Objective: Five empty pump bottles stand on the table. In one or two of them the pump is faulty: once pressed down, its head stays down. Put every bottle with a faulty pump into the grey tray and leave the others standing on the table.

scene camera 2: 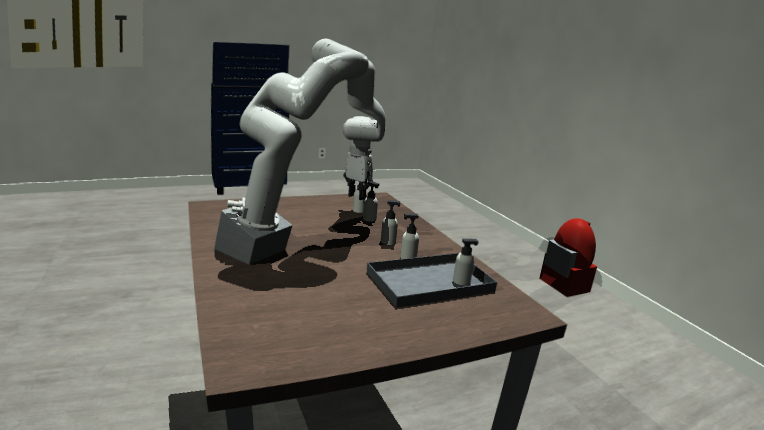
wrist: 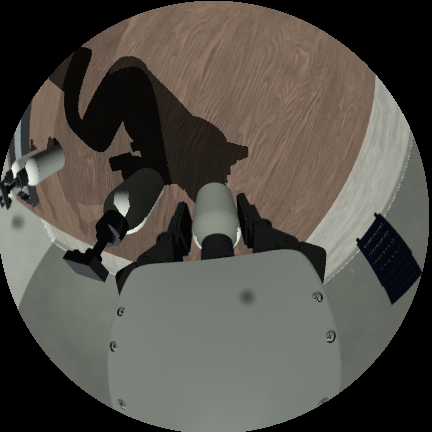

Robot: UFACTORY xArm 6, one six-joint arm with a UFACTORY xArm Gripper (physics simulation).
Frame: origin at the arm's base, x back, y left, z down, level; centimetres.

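Seen in the pictures: gripper, between the fingertips: point(scene camera 2: 356, 197) point(wrist: 212, 209); arm's base, origin of its link: point(scene camera 2: 257, 217).
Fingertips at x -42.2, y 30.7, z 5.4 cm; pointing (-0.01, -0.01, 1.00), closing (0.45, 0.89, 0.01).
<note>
Offsets run from my fingertips to a thing's top centre. Level surfaces: height alone.
My gripper point(scene camera 2: 357, 193) point(wrist: 212, 209) is lowered around the farthest bottle @(dx -1.7, dy +0.9, dz -6.9 cm) point(scene camera 2: 358, 203) point(wrist: 216, 212), its fingers shut on the pale body on both sides. This bottle stands upright on the table; its pump head is hidden by the gripper. A second bottle @(dx -2.2, dy -8.9, dz -8.4 cm) point(scene camera 2: 369, 210) point(wrist: 145, 200) stands close beside it, with its pump head raised. A third bottle @(dx -0.2, dy -30.5, dz -8.4 cm) point(scene camera 2: 389, 232) and a fourth bottle @(dx -1.2, dy -43.4, dz -8.4 cm) point(scene camera 2: 409, 246) stand upright nearer the tray, heads raised. A fifth bottle @(dx -9.0, dy -61.8, dz -7.1 cm) point(scene camera 2: 463, 268) stands upright inside the grey tray @(dx -0.2, dy -59.6, dz +2.6 cm) point(scene camera 2: 443, 297), at its right side.
The wooden table @(dz +5.6 cm) point(scene camera 2: 320, 331) carries the robot's grey base block point(scene camera 2: 235, 235) at its left side. The second bottle is close to one finger. A dark blue cabinet point(scene camera 2: 229, 128) point(wrist: 390, 257) stands beyond the table, and a red object point(scene camera 2: 577, 243) is on the floor at the right.
</note>
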